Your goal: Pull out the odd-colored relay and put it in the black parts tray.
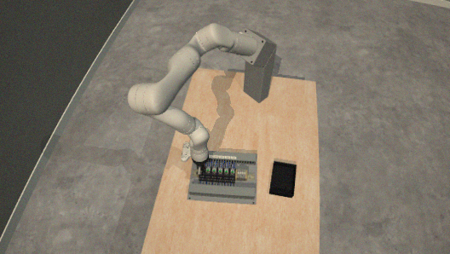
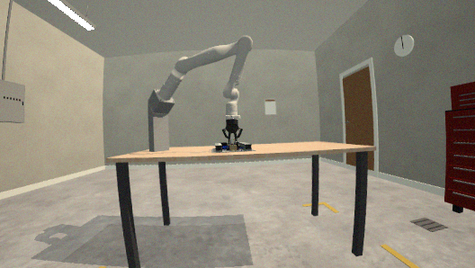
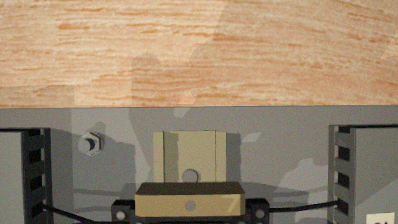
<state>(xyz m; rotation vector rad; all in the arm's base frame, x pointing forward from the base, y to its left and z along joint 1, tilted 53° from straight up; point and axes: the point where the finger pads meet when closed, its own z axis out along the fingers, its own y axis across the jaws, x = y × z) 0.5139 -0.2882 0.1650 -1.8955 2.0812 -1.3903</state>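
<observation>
Right now the relay is 1 cm below my hand. From my hand the other things lie so: grey relay panel: 10 cm to the left, 4 cm below, 3 cm ahead; then black parts tray: 36 cm to the left, 13 cm ahead, 4 cm below.
</observation>
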